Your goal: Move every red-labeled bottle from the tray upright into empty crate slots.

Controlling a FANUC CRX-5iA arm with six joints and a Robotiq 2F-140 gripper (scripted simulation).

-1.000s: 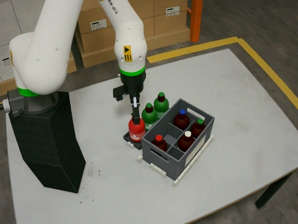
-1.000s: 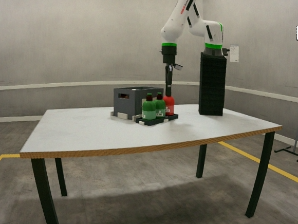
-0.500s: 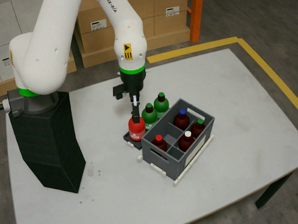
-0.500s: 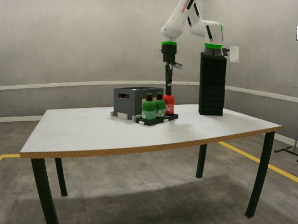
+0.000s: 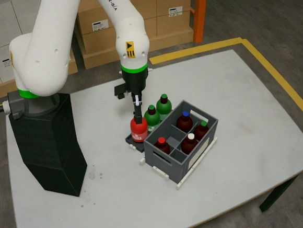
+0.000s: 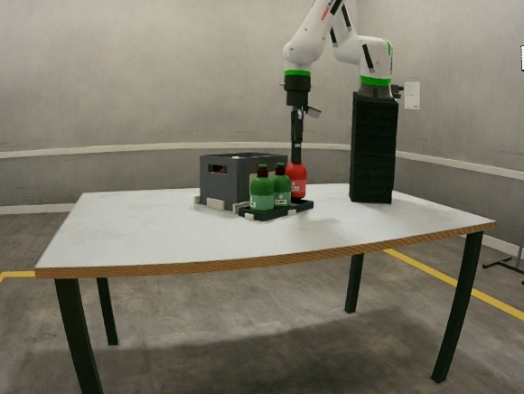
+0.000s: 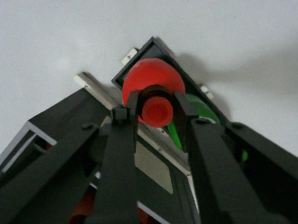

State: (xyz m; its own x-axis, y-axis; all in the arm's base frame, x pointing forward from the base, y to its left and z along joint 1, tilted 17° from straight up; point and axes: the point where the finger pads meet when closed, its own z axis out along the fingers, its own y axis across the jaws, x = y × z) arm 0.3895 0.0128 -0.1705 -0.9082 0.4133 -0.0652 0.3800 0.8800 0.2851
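My gripper is now 8 cm above the red-labeled bottle. From my hand the other things lie so: dark tray (18 cm below, 8 cm ahead, 3 cm to the left); grey crate (15 cm to the right, 13 cm ahead, 11 cm below).
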